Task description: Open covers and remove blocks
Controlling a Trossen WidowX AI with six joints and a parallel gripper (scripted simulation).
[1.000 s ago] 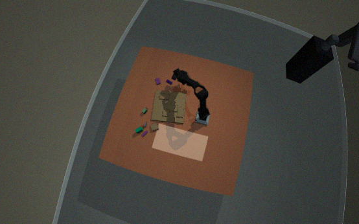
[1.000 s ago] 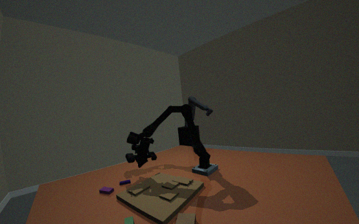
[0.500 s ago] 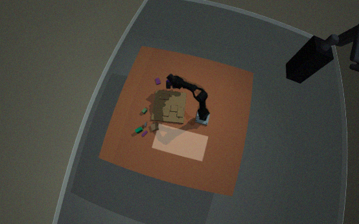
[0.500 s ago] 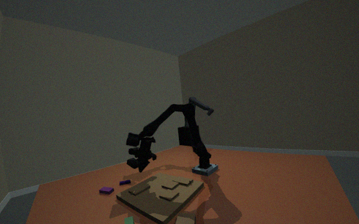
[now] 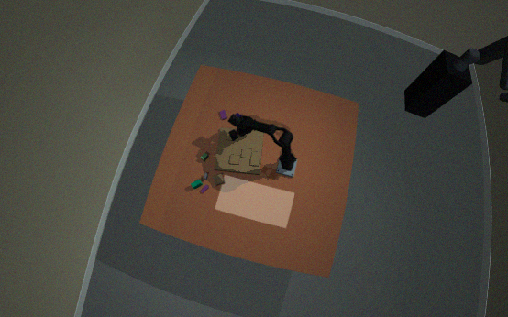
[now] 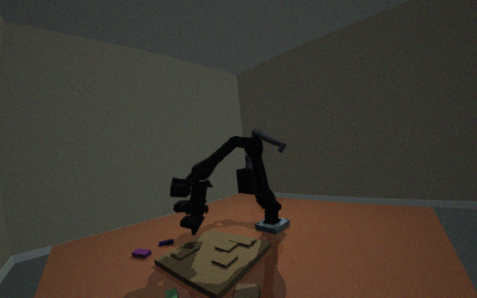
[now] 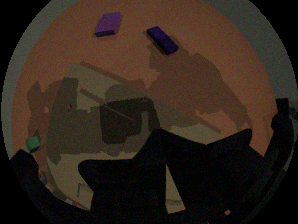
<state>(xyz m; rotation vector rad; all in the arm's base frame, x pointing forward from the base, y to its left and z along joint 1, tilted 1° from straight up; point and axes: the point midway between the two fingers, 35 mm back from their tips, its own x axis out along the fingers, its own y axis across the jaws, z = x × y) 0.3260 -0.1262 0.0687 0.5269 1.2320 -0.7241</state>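
Now: gripper tip 11 cm to the right of the tan puzzle board, 4 cm above it and 2 cm past it. Round my gripper tip: dark purple block (13 cm to the right, 7 cm ahead, 5 cm below).
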